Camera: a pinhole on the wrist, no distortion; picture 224 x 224 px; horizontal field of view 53.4 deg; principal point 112.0 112.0 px. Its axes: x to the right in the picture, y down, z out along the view. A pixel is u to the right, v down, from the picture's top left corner.
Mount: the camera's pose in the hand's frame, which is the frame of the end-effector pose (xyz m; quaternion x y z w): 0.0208 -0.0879 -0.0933 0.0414 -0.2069 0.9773 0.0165
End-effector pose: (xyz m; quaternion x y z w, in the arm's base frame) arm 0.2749 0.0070 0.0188 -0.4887 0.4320 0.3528 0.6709
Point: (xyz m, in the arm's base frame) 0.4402 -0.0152 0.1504
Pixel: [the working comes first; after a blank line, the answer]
In the camera's frame: 0.0906 0.0541 0.1584

outside the picture
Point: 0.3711 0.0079 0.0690
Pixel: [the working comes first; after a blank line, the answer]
In the camera's frame: 0.0414 -0.0343 0.1172

191 47
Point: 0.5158 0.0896 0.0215
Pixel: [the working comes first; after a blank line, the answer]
In the camera's frame: -0.0531 0.0010 0.2576

66 113
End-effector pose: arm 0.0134 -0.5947 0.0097 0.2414 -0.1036 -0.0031 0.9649
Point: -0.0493 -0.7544 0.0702
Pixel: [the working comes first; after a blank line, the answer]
In the camera's frame: 0.0810 -0.0704 0.2162

195 40
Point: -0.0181 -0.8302 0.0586
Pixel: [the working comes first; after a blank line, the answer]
In the camera's frame: 0.0492 -0.0122 0.2658

153 102
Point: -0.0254 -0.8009 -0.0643
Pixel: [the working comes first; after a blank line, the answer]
In the camera's frame: 0.0714 0.0655 0.1684

206 199
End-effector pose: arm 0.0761 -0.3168 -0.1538 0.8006 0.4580 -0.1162 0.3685
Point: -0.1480 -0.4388 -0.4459
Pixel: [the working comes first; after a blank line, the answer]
In the camera's frame: 0.0983 0.0448 0.3937

168 137
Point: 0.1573 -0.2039 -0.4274
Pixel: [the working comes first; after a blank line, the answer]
In the camera's frame: -0.2206 -0.0884 0.2224

outside the picture
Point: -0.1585 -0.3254 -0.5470
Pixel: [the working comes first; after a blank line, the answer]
In the camera's frame: -0.0241 0.1273 0.4314

100 178
